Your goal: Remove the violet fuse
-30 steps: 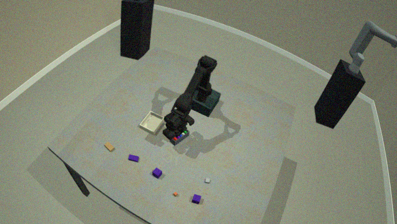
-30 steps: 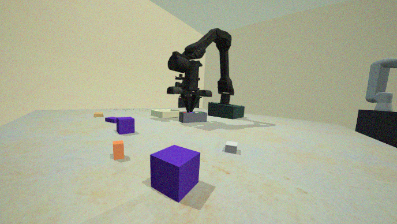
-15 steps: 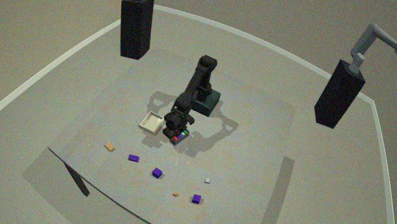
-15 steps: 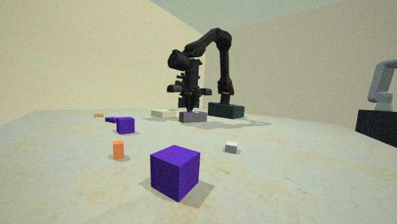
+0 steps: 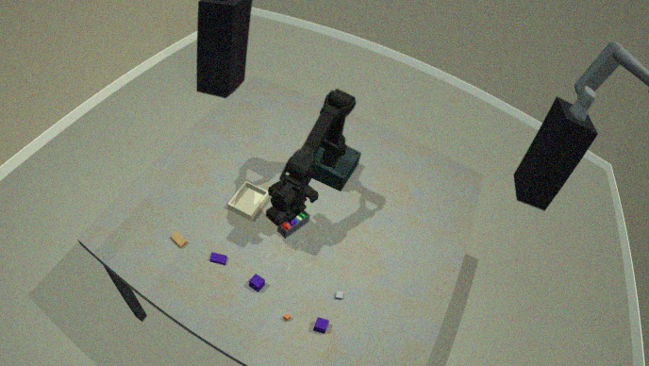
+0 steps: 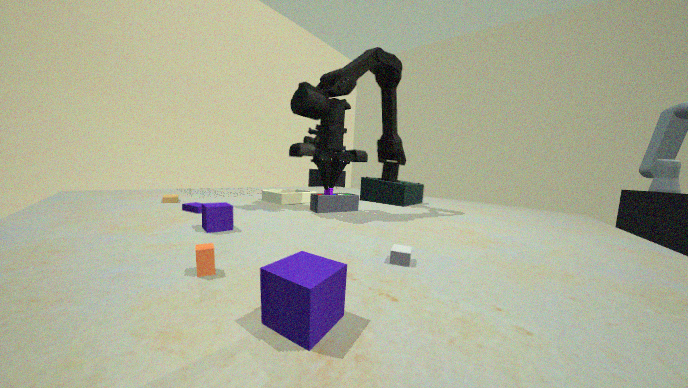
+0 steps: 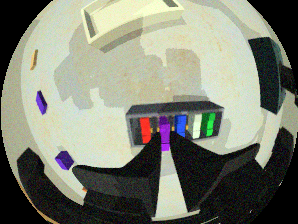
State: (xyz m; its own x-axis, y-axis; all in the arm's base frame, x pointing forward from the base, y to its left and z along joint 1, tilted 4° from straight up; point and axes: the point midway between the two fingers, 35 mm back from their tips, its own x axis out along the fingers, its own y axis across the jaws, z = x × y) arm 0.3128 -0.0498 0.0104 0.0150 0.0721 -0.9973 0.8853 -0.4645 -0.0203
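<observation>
The cream tray is 180 mm to the right of my gripper tip, 50 mm below it and 50 mm behind it. The rest, counted from my gripper tip: violet fuse (10 mm below); then small orange block (340 mm ahead, 100 mm to the left, 40 mm below); then flat purple block (220 mm ahead, 180 mm to the right, 40 mm below).
</observation>
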